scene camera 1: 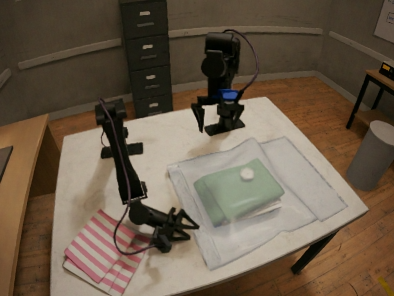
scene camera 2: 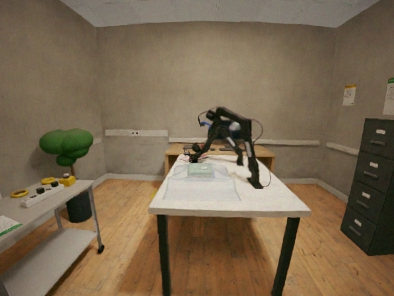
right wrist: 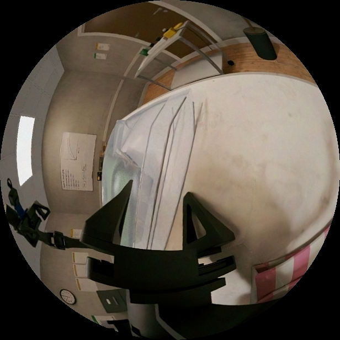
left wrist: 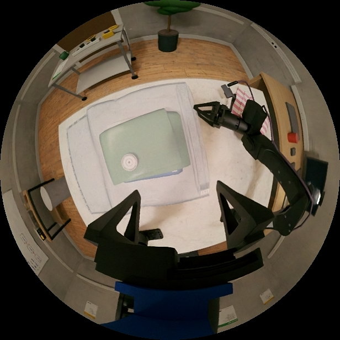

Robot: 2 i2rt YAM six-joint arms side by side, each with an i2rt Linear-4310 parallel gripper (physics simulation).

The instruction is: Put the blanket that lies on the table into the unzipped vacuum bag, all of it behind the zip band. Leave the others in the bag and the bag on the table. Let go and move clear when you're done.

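Observation:
The pink-and-white striped blanket (scene camera 1: 97, 247) (left wrist: 242, 101) (right wrist: 294, 265) lies folded on the table, at the lower left in scene camera 1. The clear vacuum bag (scene camera 1: 310, 175) (scene camera 2: 200, 192) (left wrist: 85, 175) lies flat, its mouth and band on the side towards the striped blanket. Inside are a green folded blanket (scene camera 1: 240, 187) (scene camera 2: 200, 171) (left wrist: 142, 137) and, under it, a partly hidden blue-and-white one (left wrist: 155, 176). My right gripper (scene camera 1: 196, 228) (right wrist: 159, 189) is open and empty, low beside the bag's mouth; contact is unclear. My left gripper (scene camera 1: 218, 125) (left wrist: 176, 189) is open and empty, above the table behind the bag.
A round white valve (scene camera 1: 247, 174) (left wrist: 129, 161) sits on the bag above the green blanket. The right forearm passes close to the striped blanket. Dark filing cabinets (scene camera 1: 147, 50) (scene camera 2: 372, 185) stand beyond the table. A grey cart (scene camera 2: 55, 250) and a wooden desk (scene camera 1: 25, 150) stand apart from it.

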